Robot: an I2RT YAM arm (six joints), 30 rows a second.
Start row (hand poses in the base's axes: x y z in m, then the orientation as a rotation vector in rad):
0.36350, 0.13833, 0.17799, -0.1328, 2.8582, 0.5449
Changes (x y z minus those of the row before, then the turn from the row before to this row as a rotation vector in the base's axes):
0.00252, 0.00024, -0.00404, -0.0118, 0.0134, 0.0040
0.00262, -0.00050, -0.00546, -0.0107, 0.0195, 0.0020
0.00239, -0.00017, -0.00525, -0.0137, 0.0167, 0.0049
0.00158, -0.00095, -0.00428, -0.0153, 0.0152, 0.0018
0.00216, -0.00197, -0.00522, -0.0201, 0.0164, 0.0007
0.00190, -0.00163, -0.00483, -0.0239, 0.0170, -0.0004
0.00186, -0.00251, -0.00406, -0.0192, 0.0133, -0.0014
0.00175, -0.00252, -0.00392, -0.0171, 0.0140, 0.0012
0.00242, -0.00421, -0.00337, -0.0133, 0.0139, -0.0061
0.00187, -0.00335, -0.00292, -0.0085, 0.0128, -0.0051
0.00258, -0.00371, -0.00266, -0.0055, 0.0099, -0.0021
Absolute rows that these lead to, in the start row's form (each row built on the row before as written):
0.36602, 0.13857, 0.17395, -0.1374, 2.8752, 0.5318
0.36864, 0.13807, 0.16849, -0.1376, 2.8975, 0.5210
0.37103, 0.13790, 0.16324, -0.1431, 2.9182, 0.5056
0.37261, 0.13695, 0.15896, -0.1446, 2.9376, 0.4869
0.37477, 0.13498, 0.15374, -0.1448, 2.9593, 0.4610
0.37667, 0.13335, 0.14891, -0.1436, 2.9822, 0.4291
0.37853, 0.13084, 0.14485, -0.1411, 3.0000, 0.4029
0.38028, 0.12832, 0.14093, -0.1422, 3.0179, 0.3800
0.38270, 0.12411, 0.13756, -0.1319, 3.0343, 0.3620
0.38457, 0.12076, 0.13464, -0.1229, 3.0485, 0.3510
0.38715, 0.11705, 0.13198, -0.1186, 3.0593, 0.3441

